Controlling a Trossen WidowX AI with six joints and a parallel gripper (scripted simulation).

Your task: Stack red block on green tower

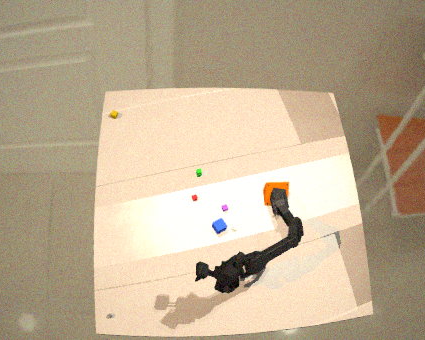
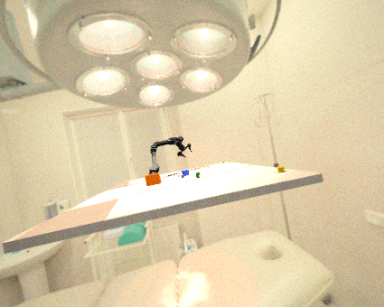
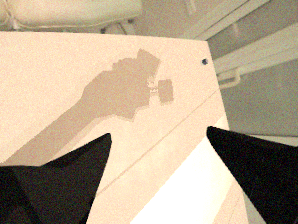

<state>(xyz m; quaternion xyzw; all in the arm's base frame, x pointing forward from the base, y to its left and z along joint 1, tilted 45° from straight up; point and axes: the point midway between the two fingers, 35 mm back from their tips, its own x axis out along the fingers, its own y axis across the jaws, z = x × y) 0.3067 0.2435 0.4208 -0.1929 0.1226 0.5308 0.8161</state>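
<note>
Now: gripper tip 70 mm short of the red block, 440 mm to the left of it and 170 mm above it. From my gripper tip the other things lie so: blue block (50 mm behind, 310 mm to the right, 150 mm below); yellow block (530 mm ahead, 860 mm to the right, 160 mm below); purple piece (70 mm behind, 410 mm to the right, 160 mm below).
</note>
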